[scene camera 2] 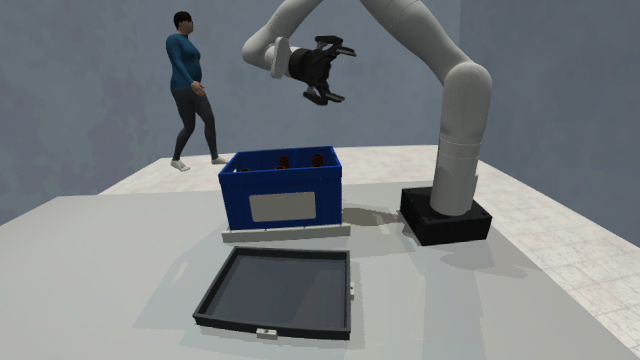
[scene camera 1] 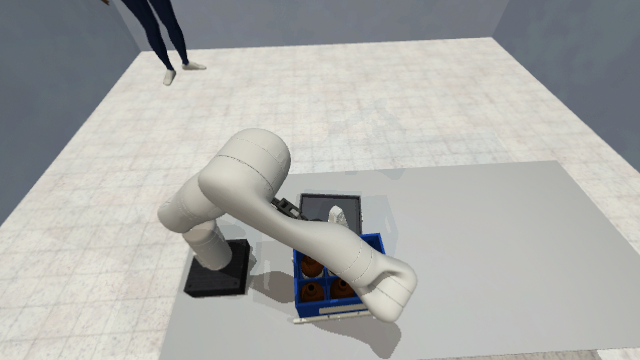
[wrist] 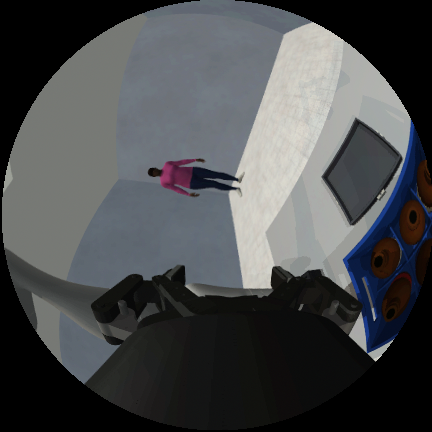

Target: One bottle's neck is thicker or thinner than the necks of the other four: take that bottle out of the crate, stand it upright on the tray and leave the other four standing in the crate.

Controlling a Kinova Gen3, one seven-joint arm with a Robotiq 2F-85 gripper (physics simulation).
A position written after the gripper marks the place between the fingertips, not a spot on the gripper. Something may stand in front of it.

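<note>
Scene camera 2: gripper (scene camera 2: pixel 348 77), open, holding nothing. Wrist view: the gripper (wrist: pixel 228 276) visible here too.
</note>
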